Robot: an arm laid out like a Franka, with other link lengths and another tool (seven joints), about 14 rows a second.
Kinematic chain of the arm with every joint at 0, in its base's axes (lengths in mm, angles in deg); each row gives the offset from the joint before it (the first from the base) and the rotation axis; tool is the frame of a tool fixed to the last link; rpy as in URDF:
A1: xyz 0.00 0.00 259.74 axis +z
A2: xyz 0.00 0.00 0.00 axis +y
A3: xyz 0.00 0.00 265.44 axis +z
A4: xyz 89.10 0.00 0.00 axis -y
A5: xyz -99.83 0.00 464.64 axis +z
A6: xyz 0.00 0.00 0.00 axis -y
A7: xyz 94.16 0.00 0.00 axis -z
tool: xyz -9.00 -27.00 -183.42 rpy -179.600 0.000 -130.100
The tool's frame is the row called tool.
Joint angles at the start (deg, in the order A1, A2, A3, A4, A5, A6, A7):
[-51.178 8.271 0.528 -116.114 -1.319 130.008 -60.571]
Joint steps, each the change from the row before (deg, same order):
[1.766 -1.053 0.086 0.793 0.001 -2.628 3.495]
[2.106 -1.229 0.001 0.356 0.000 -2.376 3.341]
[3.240 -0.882 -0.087 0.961 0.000 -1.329 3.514]
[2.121 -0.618 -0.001 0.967 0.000 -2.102 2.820]
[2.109 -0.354 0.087 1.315 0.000 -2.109 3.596]
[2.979 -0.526 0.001 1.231 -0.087 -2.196 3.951]
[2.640 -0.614 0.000 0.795 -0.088 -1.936 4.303]
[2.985 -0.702 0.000 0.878 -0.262 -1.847 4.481]
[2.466 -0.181 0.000 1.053 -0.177 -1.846 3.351]
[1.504 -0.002 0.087 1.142 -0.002 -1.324 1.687]
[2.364 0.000 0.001 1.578 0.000 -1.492 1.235]
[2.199 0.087 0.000 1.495 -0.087 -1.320 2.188]
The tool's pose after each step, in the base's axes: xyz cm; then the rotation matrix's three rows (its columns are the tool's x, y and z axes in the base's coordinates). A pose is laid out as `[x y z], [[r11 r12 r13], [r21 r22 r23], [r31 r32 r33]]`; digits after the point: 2 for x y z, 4 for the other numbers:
[43.94 -53.83 17.32], [[-0.5170 -0.8546 0.0489], [-0.8549 0.5128 -0.0783], [0.0419 -0.0823 -0.9957]]
[45.48 -51.91 18.64], [[-0.5356 -0.8434 0.0415], [-0.8437 0.5325 -0.0674], [0.0347 -0.0711 -0.9969]]
[48.25 -49.47 20.37], [[-0.5415 -0.8392 0.0510], [-0.8401 0.5377 -0.0719], [0.0329 -0.0818 -0.9961]]
[49.85 -47.60 21.64], [[-0.5521 -0.8325 0.0463], [-0.8333 0.5490 -0.0648], [0.0285 -0.0744 -0.9968]]
[51.49 -45.66 22.94], [[-0.5727 -0.8187 0.0424], [-0.8194 0.5702 -0.0587], [0.0239 -0.0684 -0.9974]]
[53.54 -42.88 24.37], [[-0.5865 -0.8091 0.0378], [-0.8097 0.5844 -0.0539], [0.0215 -0.0622 -0.9978]]
[55.06 -40.23 25.52], [[-0.6096 -0.7921 0.0313], [-0.7924 0.6080 -0.0490], [0.0198 -0.0546 -0.9983]]
[56.67 -37.22 26.89], [[-0.6293 -0.7767 0.0271], [-0.7769 0.6277 -0.0494], [0.0213 -0.0521 -0.9984]]
[57.93 -34.69 27.83], [[-0.6409 -0.7674 0.0180], [-0.7672 0.6397 -0.0463], [0.0240 -0.0435 -0.9988]]
[58.83 -33.09 28.74], [[-0.6427 -0.7660 0.0162], [-0.7658 0.6416 -0.0448], [0.0239 -0.0412 -0.9989]]
[60.23 -30.69 30.05], [[-0.6281 -0.7779 0.0192], [-0.7778 0.6269 -0.0451], [0.0230 -0.0433 -0.9988]]
[61.39 -28.41 31.22], [[-0.6283 -0.7777 0.0216], [-0.7777 0.6270 -0.0467], [0.0228 -0.0461 -0.9987]]

